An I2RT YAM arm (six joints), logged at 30 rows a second.
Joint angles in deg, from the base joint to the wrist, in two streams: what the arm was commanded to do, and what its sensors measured. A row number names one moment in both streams.
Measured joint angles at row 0: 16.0 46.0 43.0 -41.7 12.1 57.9
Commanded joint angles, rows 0 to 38: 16.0 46.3 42.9 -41.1 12.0 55.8; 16.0 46.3 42.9 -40.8 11.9 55.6; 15.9 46.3 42.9 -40.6 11.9 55.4; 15.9 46.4 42.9 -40.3 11.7 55.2; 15.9 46.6 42.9 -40.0 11.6 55.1; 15.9 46.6 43.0 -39.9 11.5 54.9; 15.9 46.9 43.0 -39.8 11.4 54.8; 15.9 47.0 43.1 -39.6 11.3 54.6; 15.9 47.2 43.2 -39.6 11.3 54.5; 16.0 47.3 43.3 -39.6 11.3 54.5; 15.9 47.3 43.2 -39.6 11.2 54.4; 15.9 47.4 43.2 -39.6 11.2 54.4; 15.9 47.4 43.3 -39.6 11.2 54.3; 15.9 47.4 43.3 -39.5 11.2 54.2; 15.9 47.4 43.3 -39.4 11.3 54.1; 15.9 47.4 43.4 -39.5 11.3 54.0; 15.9 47.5 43.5 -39.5 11.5 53.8; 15.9 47.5 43.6 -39.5 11.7 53.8; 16.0 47.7 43.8 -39.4 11.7 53.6; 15.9 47.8 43.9 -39.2 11.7 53.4; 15.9 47.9 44.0 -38.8 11.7 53.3; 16.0 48.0 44.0 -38.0 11.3 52.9; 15.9 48.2 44.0 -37.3 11.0 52.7; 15.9 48.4 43.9 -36.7 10.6 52.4; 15.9 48.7 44.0 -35.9 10.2 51.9; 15.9 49.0 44.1 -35.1 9.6 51.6; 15.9 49.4 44.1 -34.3 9.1 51.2; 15.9 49.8 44.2 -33.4 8.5 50.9; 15.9 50.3 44.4 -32.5 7.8 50.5; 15.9 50.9 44.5 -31.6 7.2 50.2; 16.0 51.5 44.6 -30.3 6.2 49.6; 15.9 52.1 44.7 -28.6 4.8 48.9; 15.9 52.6 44.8 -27.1 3.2 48.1; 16.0 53.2 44.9 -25.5 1.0 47.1; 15.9 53.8 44.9 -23.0 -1.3 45.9; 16.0 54.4 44.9 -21.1 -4.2 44.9; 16.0 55.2 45.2 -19.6 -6.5 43.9; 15.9 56.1 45.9 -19.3 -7.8 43.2; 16.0 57.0 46.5 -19.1 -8.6 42.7
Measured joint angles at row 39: 16.0 55.6 43.7 -24.7 -1.9 46.5
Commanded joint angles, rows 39 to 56: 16.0 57.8 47.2 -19.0 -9.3 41.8; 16.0 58.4 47.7 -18.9 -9.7 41.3; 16.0 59.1 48.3 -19.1 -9.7 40.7; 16.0 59.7 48.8 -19.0 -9.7 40.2; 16.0 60.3 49.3 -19.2 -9.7 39.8; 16.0 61.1 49.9 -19.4 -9.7 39.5; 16.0 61.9 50.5 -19.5 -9.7 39.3; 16.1 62.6 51.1 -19.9 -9.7 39.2; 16.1 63.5 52.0 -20.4 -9.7 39.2; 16.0 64.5 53.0 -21.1 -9.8 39.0; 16.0 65.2 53.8 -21.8 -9.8 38.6; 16.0 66.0 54.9 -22.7 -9.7 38.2; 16.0 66.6 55.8 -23.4 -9.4 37.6; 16.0 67.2 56.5 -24.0 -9.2 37.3; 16.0 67.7 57.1 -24.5 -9.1 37.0; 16.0 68.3 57.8 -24.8 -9.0 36.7; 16.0 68.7 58.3 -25.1 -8.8 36.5; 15.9 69.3 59.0 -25.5 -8.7 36.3
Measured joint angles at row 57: 16.0 68.2 56.5 -22.8 -8.9 38.3
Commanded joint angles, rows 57 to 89: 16.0 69.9 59.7 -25.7 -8.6 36.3; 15.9 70.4 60.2 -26.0 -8.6 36.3; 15.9 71.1 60.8 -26.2 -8.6 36.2; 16.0 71.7 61.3 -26.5 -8.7 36.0; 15.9 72.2 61.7 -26.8 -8.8 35.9; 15.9 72.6 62.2 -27.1 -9.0 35.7; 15.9 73.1 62.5 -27.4 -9.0 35.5; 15.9 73.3 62.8 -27.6 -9.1 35.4; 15.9 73.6 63.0 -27.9 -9.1 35.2; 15.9 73.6 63.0 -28.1 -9.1 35.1; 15.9 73.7 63.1 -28.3 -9.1 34.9; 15.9 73.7 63.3 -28.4 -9.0 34.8; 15.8 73.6 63.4 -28.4 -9.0 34.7; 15.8 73.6 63.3 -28.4 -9.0 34.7; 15.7 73.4 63.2 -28.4 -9.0 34.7; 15.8 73.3 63.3 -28.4 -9.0 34.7; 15.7 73.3 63.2 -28.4 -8.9 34.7; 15.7 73.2 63.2 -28.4 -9.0 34.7; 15.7 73.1 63.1 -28.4 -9.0 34.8; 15.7 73.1 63.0 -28.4 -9.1 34.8; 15.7 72.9 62.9 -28.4 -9.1 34.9; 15.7 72.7 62.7 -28.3 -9.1 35.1; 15.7 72.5 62.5 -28.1 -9.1 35.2; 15.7 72.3 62.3 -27.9 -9.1 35.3; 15.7 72.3 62.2 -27.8 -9.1 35.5; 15.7 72.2 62.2 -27.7 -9.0 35.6; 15.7 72.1 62.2 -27.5 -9.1 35.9; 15.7 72.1 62.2 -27.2 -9.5 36.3; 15.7 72.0 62.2 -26.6 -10.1 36.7; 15.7 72.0 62.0 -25.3 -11.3 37.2; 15.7 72.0 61.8 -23.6 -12.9 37.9; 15.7 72.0 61.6 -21.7 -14.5 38.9; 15.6 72.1 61.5 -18.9 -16.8 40.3
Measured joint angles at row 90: 15.9 73.0 61.3 -24.6 -11.7 37.5
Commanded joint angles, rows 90 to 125: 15.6 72.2 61.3 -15.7 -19.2 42.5; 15.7 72.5 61.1 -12.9 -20.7 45.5; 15.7 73.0 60.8 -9.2 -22.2 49.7; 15.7 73.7 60.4 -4.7 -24.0 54.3; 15.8 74.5 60.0 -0.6 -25.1 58.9; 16.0 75.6 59.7 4.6 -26.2 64.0; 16.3 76.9 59.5 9.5 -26.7 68.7; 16.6 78.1 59.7 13.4 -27.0 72.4; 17.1 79.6 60.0 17.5 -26.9 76.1; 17.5 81.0 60.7 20.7 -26.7 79.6; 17.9 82.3 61.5 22.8 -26.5 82.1; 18.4 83.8 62.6 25.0 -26.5 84.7; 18.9 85.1 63.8 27.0 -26.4 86.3; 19.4 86.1 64.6 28.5 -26.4 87.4; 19.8 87.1 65.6 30.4 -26.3 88.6; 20.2 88.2 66.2 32.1 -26.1 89.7; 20.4 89.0 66.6 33.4 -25.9 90.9; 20.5 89.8 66.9 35.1 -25.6 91.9; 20.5 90.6 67.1 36.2 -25.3 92.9; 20.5 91.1 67.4 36.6 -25.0 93.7; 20.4 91.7 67.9 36.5 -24.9 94.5; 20.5 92.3 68.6 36.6 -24.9 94.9; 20.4 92.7 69.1 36.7 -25.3 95.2; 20.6 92.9 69.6 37.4 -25.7 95.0; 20.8 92.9 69.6 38.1 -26.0 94.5; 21.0 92.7 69.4 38.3 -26.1 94.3; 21.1 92.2 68.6 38.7 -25.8 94.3; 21.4 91.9 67.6 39.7 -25.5 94.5; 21.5 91.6 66.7 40.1 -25.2 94.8; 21.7 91.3 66.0 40.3 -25.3 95.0; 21.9 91.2 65.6 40.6 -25.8 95.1; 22.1 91.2 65.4 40.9 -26.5 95.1; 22.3 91.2 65.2 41.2 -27.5 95.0; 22.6 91.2 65.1 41.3 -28.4 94.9; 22.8 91.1 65.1 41.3 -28.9 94.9; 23.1 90.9 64.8 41.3 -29.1 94.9
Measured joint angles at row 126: 22.3 92.3 65.5 38.0 -26.8 94.8
